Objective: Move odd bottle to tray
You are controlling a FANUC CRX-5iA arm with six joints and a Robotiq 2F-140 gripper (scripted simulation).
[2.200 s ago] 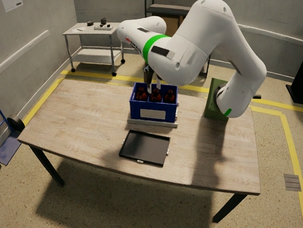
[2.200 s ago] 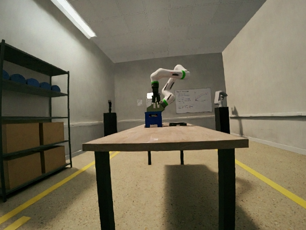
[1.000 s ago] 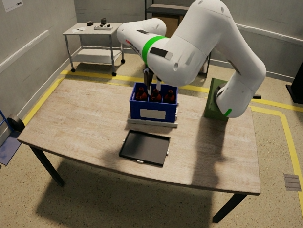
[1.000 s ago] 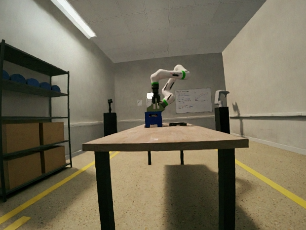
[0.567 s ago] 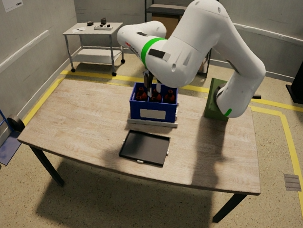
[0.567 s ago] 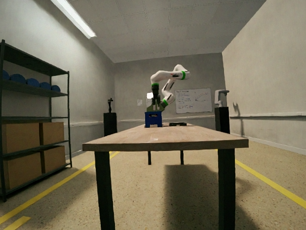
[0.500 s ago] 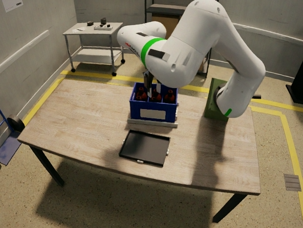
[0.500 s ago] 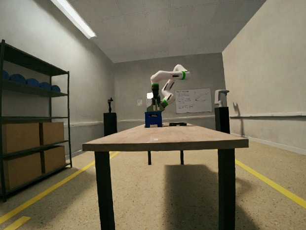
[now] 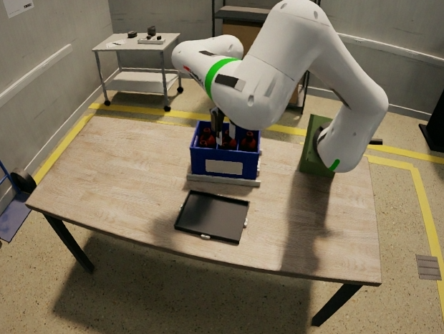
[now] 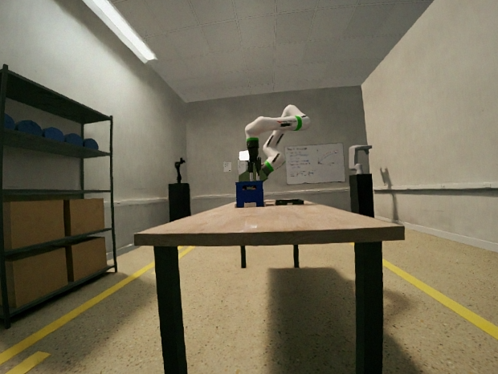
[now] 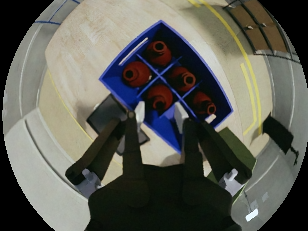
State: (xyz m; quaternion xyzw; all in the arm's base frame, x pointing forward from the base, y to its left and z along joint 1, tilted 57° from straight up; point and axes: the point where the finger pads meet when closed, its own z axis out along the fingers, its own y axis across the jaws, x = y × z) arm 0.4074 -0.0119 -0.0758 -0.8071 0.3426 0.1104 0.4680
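My hand is 4 cm to the left of the blue crate and 13 cm above it. From my hand the other things lie so: dark tray: 24 cm to the left, 20 cm below; bottle: 8 cm to the right, 13 cm below.
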